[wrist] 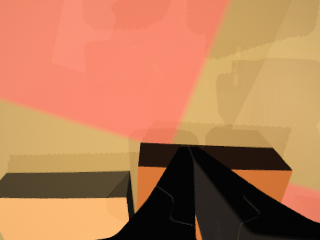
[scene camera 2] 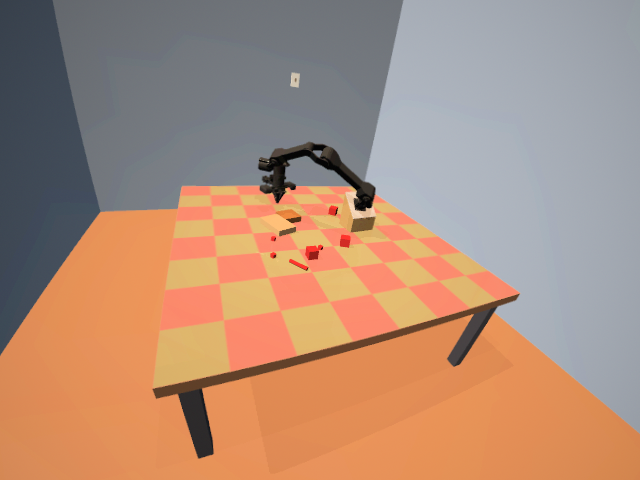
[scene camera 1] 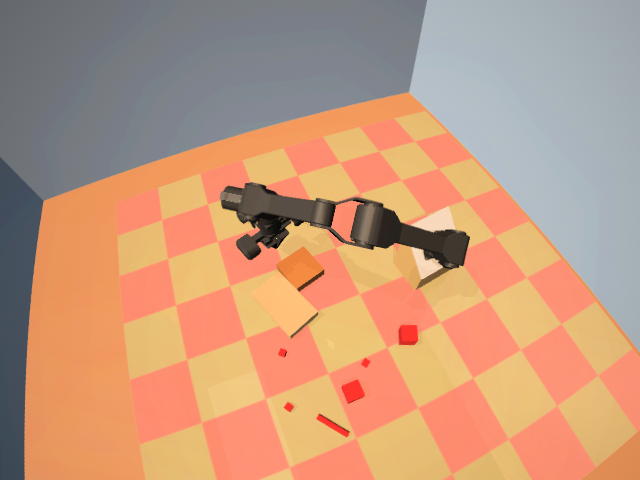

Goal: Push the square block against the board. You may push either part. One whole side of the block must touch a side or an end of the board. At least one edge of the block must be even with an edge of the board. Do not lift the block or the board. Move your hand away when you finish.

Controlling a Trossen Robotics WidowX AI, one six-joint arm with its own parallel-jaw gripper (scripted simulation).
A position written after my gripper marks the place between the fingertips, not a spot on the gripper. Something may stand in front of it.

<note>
My gripper (scene camera 1: 275,247) is shut, holding nothing. Also in view: a board (scene camera 1: 283,303) and a square block (scene camera 1: 300,269).
My gripper shows as well in the wrist view (wrist: 187,156).
</note>
